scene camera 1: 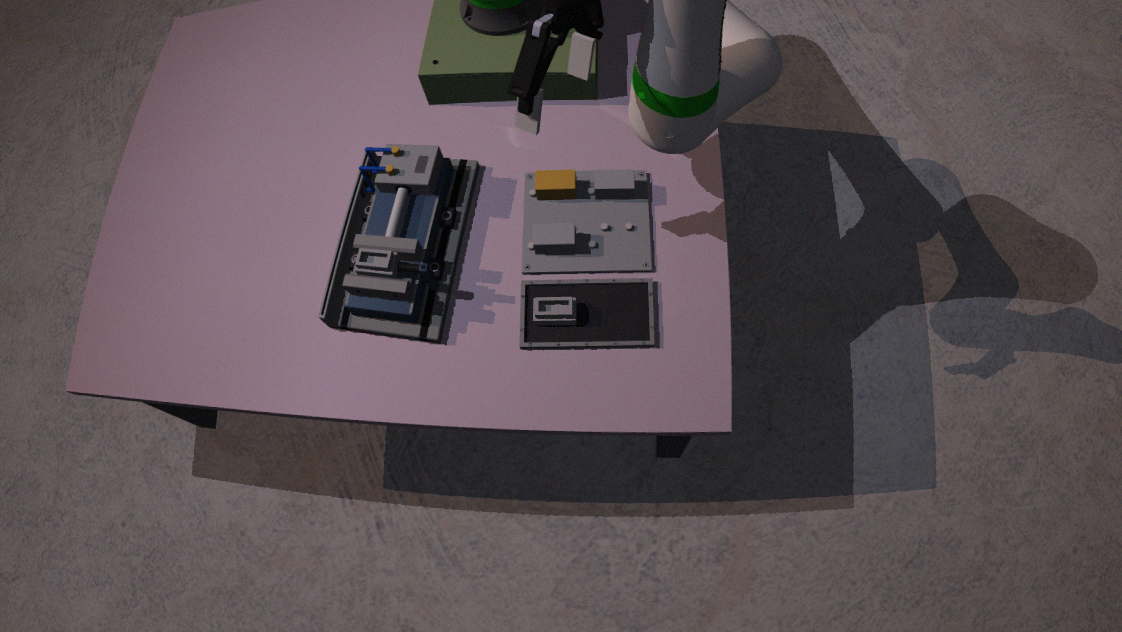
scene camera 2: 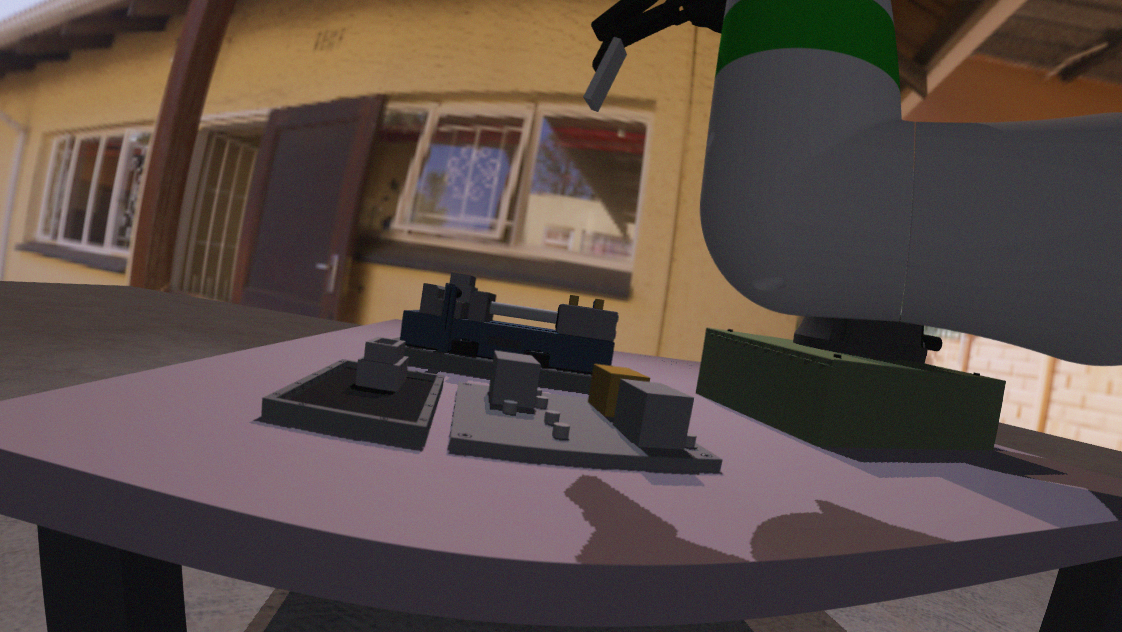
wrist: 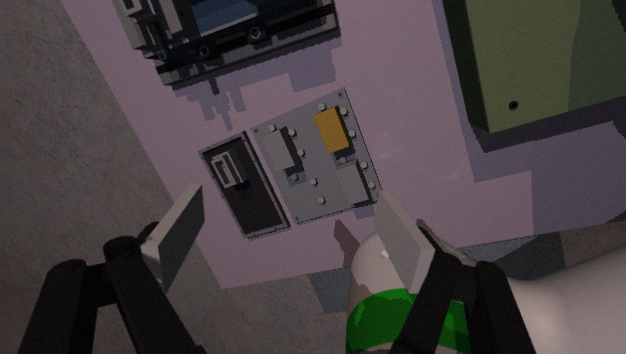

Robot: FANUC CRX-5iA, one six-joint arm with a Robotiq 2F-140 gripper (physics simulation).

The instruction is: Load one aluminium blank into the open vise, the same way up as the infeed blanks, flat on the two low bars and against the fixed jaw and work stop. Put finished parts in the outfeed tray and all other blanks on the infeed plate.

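Pixels of known places: gripper, fingertip midpoint: (scene camera 1: 554,100) (scene camera 2: 657,128) (wrist: 292,205); arm's base at its link origin: (scene camera 1: 502,6) (scene camera 2: 844,351).
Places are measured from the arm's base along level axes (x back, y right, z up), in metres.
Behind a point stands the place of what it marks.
My gripper (scene camera 1: 555,84) {y -0.157, x -0.325, z 0.169 m} (wrist: 292,205) {y -0.157, x -0.325, z 0.169 m} is open and empty, high above the table; in scene camera 2 one finger pad shows. The infeed plate (scene camera 1: 620,208) {y -0.243, x -0.347, z -0.083 m} (scene camera 2: 502,449) {y -0.296, x -0.412, z -0.086 m} (wrist: 320,167) {y -0.202, x -0.366, z -0.083 m} holds two grey blanks, one (scene camera 1: 553,235) {y -0.154, x -0.420, z -0.047 m} (scene camera 2: 514,380) {y -0.184, x -0.414, z -0.062 m} (wrist: 278,151) {y -0.154, x -0.416, z -0.047 m} on the tray side and one (scene camera 1: 614,182) {y -0.231, x -0.322, z -0.047 m} (scene camera 2: 659,416) {y -0.261, x -0.317, z -0.062 m} (wrist: 354,182) {y -0.226, x -0.311, z -0.047 m} at a corner, plus an orange block (scene camera 1: 555,184) {y -0.144, x -0.336, z -0.047 m} (wrist: 331,130) {y -0.141, x -0.326, z -0.047 m}. A grey part with a pocket (scene camera 1: 374,260) {y 0.086, x -0.509, z 0.010 m} sits between the jaws of the vise (scene camera 1: 412,168) {y 0.068, x -0.353, z 0.005 m} (scene camera 2: 502,337) {y 0.025, x -0.444, z -0.045 m} (wrist: 225,20) {y 0.033, x -0.427, z -0.031 m}. Another pocketed part (scene camera 1: 554,308) {y -0.170, x -0.524, z -0.064 m} (scene camera 2: 382,368) {y -0.200, x -0.517, z -0.068 m} (wrist: 227,170) {y -0.168, x -0.516, z -0.050 m} is in the outfeed tray (scene camera 1: 588,345) {y -0.224, x -0.567, z -0.079 m} (scene camera 2: 345,427) {y -0.309, x -0.502, z -0.087 m} (wrist: 260,212) {y -0.268, x -0.504, z -0.085 m}.
The green robot base (scene camera 1: 502,86) {y -0.027, x -0.156, z -0.045 m} (scene camera 2: 847,400) {y -0.178, x -0.112, z -0.046 m} (wrist: 520,60) {y -0.108, x -0.108, z -0.006 m} stands behind the plate. Small pegs rise from the infeed plate. Blue hoses with brass fittings (scene camera 1: 380,159) are at the vise's rear. The arm's white and green link (scene camera 1: 675,102) {y -0.312, x -0.317, z 0.183 m} (scene camera 2: 800,180) {y -0.361, x -0.289, z 0.074 m} (wrist: 380,300) {y -0.255, x -0.279, z 0.162 m} hangs near the table's side edge.
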